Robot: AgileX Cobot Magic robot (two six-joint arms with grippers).
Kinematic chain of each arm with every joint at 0, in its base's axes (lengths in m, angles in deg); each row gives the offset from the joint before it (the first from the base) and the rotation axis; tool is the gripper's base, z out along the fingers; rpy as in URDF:
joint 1: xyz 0 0 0.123 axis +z
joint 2: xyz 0 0 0 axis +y
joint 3: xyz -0.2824 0 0.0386 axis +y
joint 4: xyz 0.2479 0 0.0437 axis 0.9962 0 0.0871
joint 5: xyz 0 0 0 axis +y
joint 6: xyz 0.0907 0 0.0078 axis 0.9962 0 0.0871
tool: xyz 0 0 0 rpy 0 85 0
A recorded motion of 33 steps. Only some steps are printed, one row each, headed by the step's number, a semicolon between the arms.
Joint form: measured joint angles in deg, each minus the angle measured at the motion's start. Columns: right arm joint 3, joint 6, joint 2, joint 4, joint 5, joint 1; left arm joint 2, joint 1, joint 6, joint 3, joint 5, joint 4.
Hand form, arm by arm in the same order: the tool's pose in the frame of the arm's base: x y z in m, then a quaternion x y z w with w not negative. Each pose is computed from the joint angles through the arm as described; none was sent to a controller.
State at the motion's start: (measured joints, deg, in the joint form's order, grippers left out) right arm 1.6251 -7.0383 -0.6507 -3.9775 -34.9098 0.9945; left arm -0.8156 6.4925 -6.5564 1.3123 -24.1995 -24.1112
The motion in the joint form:
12: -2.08 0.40 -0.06 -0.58 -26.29 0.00; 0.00 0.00 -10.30 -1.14 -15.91 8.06
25: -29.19 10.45 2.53 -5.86 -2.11 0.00; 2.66 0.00 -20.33 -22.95 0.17 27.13
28: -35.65 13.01 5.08 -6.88 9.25 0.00; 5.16 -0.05 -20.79 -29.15 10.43 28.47
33: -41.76 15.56 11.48 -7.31 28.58 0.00; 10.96 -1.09 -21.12 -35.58 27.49 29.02
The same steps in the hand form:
12: -0.0008 0.0063 0.2905 -0.05090 0.19313 -0.06016 0.97800; 0.0263 0.0193 0.2669 -0.19645 0.34020 -0.14762 0.90768
25: -0.0416 0.0086 0.4012 -0.05981 0.19392 -0.01956 0.97900; -0.0023 -0.0022 0.3641 -0.08324 0.34204 -0.14721 0.92434
28: -0.0390 0.0067 0.4221 -0.05033 0.25794 -0.01331 0.96476; -0.0011 -0.0018 0.3829 -0.09530 0.39365 -0.13616 0.90411
33: -0.0061 0.0018 0.4324 -0.02328 0.41799 -0.00899 0.90811; 0.0191 0.0023 0.3915 -0.13130 0.51458 -0.12668 0.83780

